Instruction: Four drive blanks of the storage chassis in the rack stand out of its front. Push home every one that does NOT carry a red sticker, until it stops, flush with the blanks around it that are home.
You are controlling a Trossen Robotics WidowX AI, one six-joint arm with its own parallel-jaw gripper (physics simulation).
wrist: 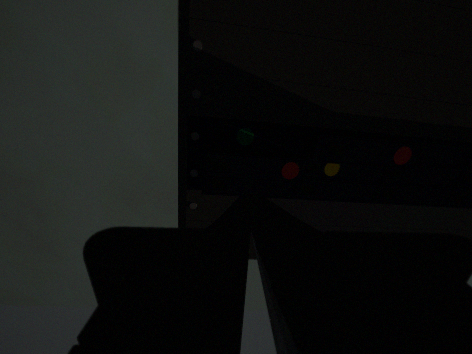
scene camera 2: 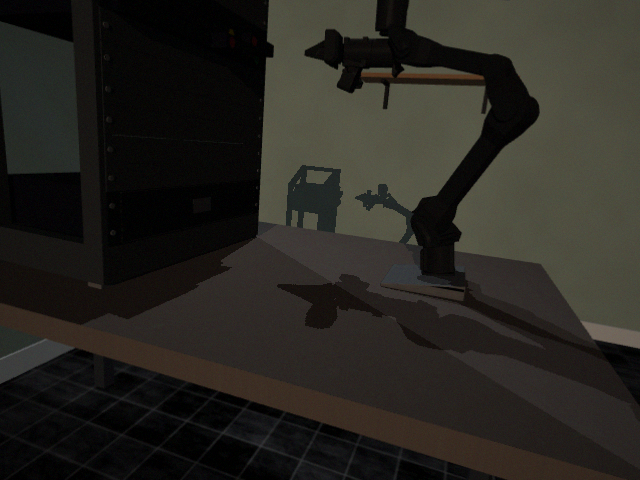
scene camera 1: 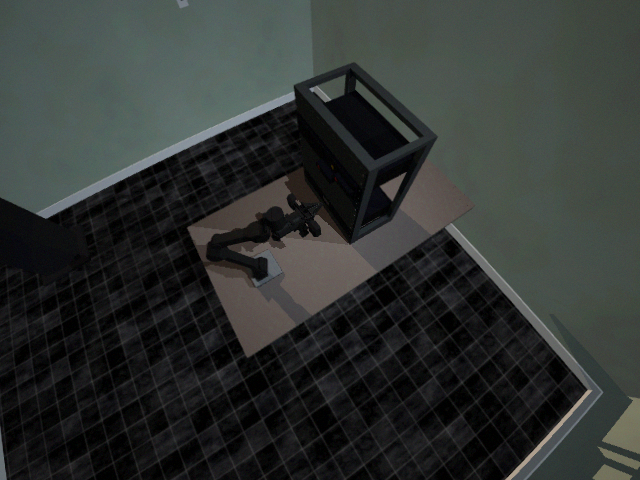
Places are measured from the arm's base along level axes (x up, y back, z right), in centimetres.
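Where they show: gripper, fingertip midpoint: (wrist: 249, 200) (scene camera 2: 305, 53) (scene camera 1: 322, 203); arm's base at its link origin: (scene camera 2: 438, 271) (scene camera 1: 260, 273).
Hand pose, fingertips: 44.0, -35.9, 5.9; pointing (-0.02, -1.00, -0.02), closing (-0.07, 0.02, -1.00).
Note:
Each offset is from my fingertips to the top centre of the thing, as dx, dy, dz. "spot": to the spot under its first point. Level surfaces: height alone.
The rack (scene camera 1: 333, 129) (scene camera 2: 92, 155) stands on the table. Its storage chassis {spot: +3.2, -12.7, -17.1} (wrist: 370, 187) is a very dark band across the front. In the wrist view it shows a green sticker {-0.8, -11.8, -0.4} (wrist: 245, 136) at the left, a red sticker {+2.0, -10.0, -5.4} (wrist: 290, 170), a yellow sticker {+2.0, -12.4, -11.2} (wrist: 332, 169) and another red sticker {-0.8, -9.2, -16.3} (wrist: 402, 155) further right. A dark part {spot: +1.1, -9.7, +1.7} (scene camera 2: 269, 49) juts from the rack's front at its far side in scene camera 2. The blanks' edges and depths are too dark to tell. My gripper (scene camera 1: 319, 205) (scene camera 2: 306, 52) (wrist: 249, 200) is shut and empty, pointing at the rack, apart from its front.
The table {dx -46.1} (scene camera 1: 320, 268) (scene camera 2: 232, 330) carries the rack and the arm's base plate (scene camera 1: 276, 268) (scene camera 2: 403, 276). A wall shelf (scene camera 2: 423, 77) shows behind the arm in scene camera 2. A dark piece of furniture (scene camera 1: 41, 242) stands at the left in scene camera 1.

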